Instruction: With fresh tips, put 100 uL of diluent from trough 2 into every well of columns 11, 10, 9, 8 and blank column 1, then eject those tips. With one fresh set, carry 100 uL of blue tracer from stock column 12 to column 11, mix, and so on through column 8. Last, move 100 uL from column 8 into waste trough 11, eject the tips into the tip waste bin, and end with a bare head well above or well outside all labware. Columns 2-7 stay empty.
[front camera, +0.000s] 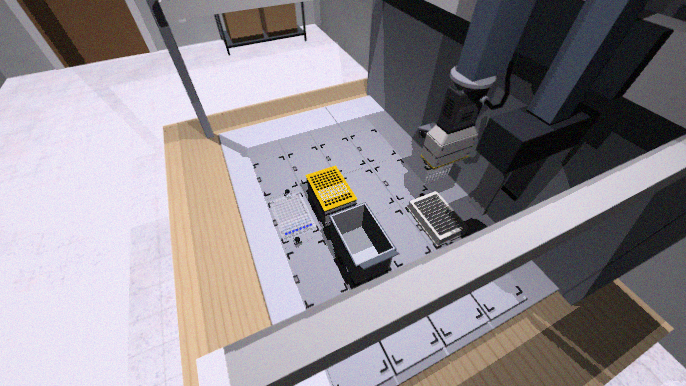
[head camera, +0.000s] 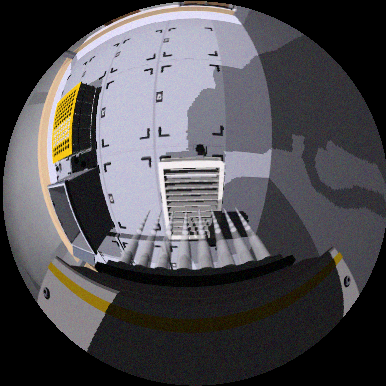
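The pipetting head (front camera: 450, 146) (head camera: 195, 305) carries a row of pale tips (front camera: 438, 174) (head camera: 202, 252), held raised. In the head view their ends overlap the near part of the white-rimmed trough reservoir (front camera: 423, 220) (head camera: 192, 164). Any liquid in the tips cannot be made out. The clear well plate (front camera: 291, 212) has a bright blue column (front camera: 298, 230) near its front edge and faint pale blue beside it. The yellow tip rack (front camera: 331, 186) (head camera: 65, 122) shows dark holes at both ends and white ones between. The parked plate gripper (front camera: 511, 188) is dark and partly hidden; its opening cannot be read.
The deep grey open bin (front camera: 348, 229) (head camera: 90, 207) stands between the yellow rack and the front frame beam (front camera: 400, 280), with the trough reservoir to its right. A grey post (front camera: 185, 75) rises at the back left corner. Black corner marks cover the deck.
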